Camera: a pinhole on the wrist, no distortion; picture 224 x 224 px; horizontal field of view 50.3 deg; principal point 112.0 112.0 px. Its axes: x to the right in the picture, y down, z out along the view. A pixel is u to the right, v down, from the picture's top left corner.
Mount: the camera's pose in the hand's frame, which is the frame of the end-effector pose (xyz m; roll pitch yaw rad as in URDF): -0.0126 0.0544 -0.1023 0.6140 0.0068 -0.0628
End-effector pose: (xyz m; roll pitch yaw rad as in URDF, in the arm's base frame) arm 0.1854 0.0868 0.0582 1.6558 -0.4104 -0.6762
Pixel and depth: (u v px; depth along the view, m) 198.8 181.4 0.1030
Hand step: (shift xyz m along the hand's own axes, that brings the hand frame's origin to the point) 0.0233 0.0172 -0.0011
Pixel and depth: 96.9 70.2 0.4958
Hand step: -0.0639 -0.2997 0.2531
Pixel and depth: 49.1 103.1 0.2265
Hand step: -0.0796 -0.0791 0.0784
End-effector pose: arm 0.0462 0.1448 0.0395 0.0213 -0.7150 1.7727
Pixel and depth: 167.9 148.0 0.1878
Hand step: 0.0271 -0.0333 0.0672
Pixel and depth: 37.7 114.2 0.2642
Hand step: -0.1027 -0.0905 0.1156
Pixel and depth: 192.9 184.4 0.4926
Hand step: 0.1473 -0.1176 0.3853
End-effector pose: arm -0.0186 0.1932 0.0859 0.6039 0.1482 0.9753
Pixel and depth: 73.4 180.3 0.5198
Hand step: -0.1042 -0.1180 0.4089
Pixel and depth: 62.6 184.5 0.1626
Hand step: -0.0485 0.0033 0.0593
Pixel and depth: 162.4 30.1 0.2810
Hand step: 0.0327 -0.1897 0.0714
